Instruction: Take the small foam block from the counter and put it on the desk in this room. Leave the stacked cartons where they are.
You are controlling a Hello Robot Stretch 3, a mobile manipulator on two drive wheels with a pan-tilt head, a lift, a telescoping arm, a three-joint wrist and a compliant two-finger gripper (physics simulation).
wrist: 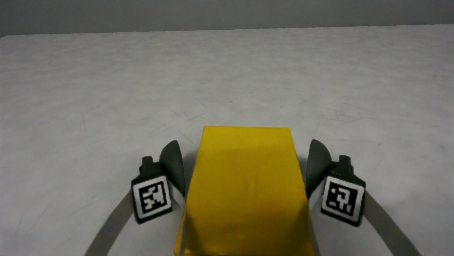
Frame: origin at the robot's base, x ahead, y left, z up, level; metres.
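Where they show: gripper, fingertip midpoint: [243, 159].
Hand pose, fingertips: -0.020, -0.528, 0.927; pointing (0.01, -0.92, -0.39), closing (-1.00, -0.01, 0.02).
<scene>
After its pixels a point has its place, as x, y, z.
The small foam block [248, 215] {-0.021, -0.461, 0.955}, a yellow box shape, lies on the pale grey counter [125, 90] {0.132, -0.674, 0.910} at the lower middle of the wrist view. Its near end runs off the bottom edge of the view. My gripper [243, 159] {-0.020, -0.528, 0.927} has one finger against each long side of the block, with the dark fingertips pressed close to it, so it is shut on the foam block. The block's underside is hidden. The desk and the stacked cartons do not show in this view.
The counter's far edge runs across the top of the view, with a plain grey wall [225, 14] {0.018, -0.993, 0.940} behind it. Faint scratches mark the counter surface beyond the block.
</scene>
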